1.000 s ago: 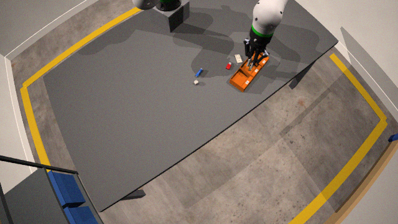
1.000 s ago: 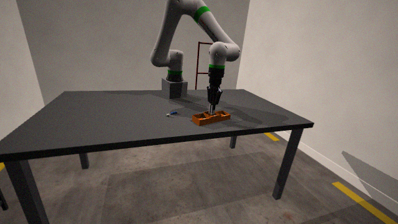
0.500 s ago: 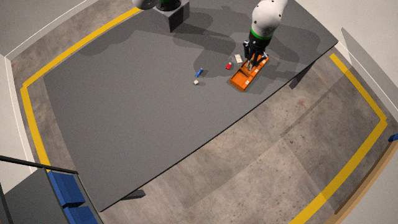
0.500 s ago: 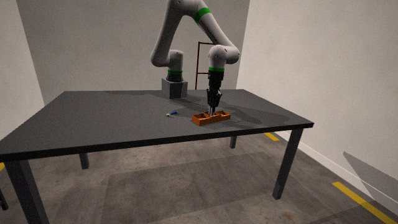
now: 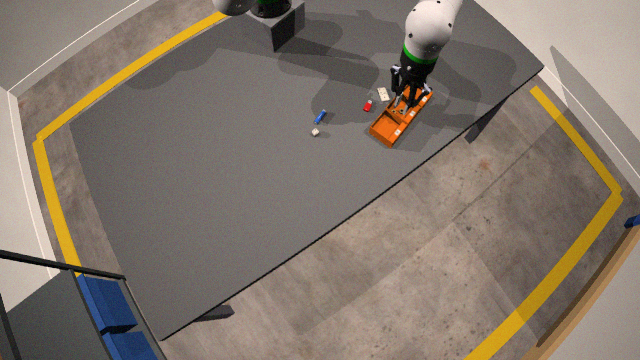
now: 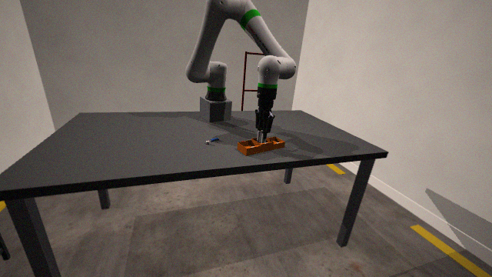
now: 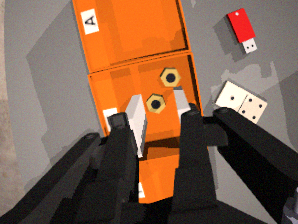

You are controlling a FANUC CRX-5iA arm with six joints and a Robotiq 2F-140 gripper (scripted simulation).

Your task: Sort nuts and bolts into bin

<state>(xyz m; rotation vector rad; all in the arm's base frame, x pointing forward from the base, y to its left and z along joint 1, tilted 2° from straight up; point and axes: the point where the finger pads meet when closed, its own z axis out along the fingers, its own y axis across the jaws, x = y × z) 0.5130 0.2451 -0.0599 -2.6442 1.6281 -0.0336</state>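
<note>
Right now my hand is 4 cm above the orange three-compartment bin and 1 cm short of it. Round my hand: red usb stick (8 cm to the right, 6 cm behind, 5 cm below); then blue cylinder (24 cm to the right, 8 cm behind, 5 cm below); then white domino (8 cm behind, 5 cm below, 2 cm to the right).
</note>
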